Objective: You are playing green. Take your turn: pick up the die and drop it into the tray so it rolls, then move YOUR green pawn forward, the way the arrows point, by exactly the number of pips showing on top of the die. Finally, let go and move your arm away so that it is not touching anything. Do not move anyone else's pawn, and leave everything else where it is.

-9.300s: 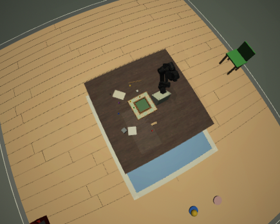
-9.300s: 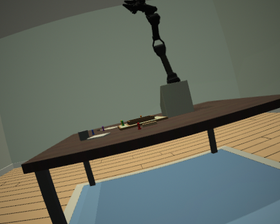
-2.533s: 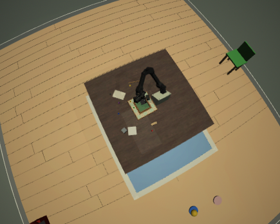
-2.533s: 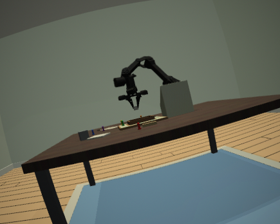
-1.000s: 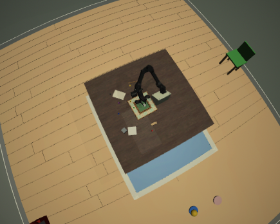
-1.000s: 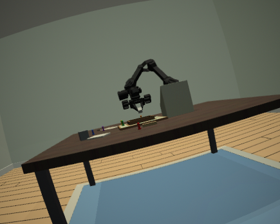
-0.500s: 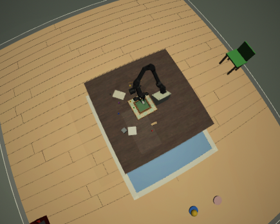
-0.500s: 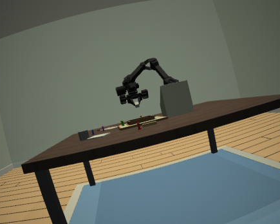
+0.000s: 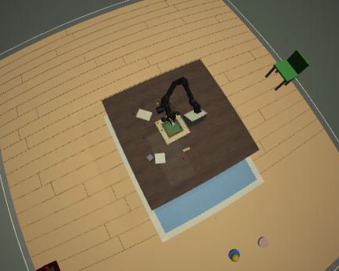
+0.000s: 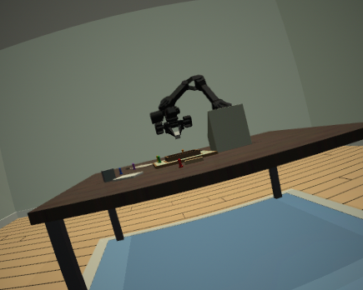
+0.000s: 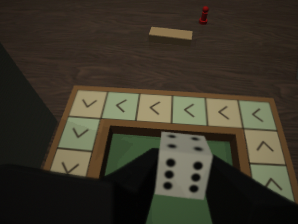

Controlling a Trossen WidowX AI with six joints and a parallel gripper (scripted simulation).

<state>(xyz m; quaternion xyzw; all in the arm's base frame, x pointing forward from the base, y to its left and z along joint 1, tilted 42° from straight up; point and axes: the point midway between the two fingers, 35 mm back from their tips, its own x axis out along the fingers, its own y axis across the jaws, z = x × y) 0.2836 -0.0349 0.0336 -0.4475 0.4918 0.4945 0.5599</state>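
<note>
My gripper tip is now right at the white die. Also, from my gripper tip: green pawn (11 cm ahead, 3 cm to the right, 10 cm below); orange pawn (3 cm behind, 11 cm to the right, 10 cm below); green tray (12 cm below).
</note>
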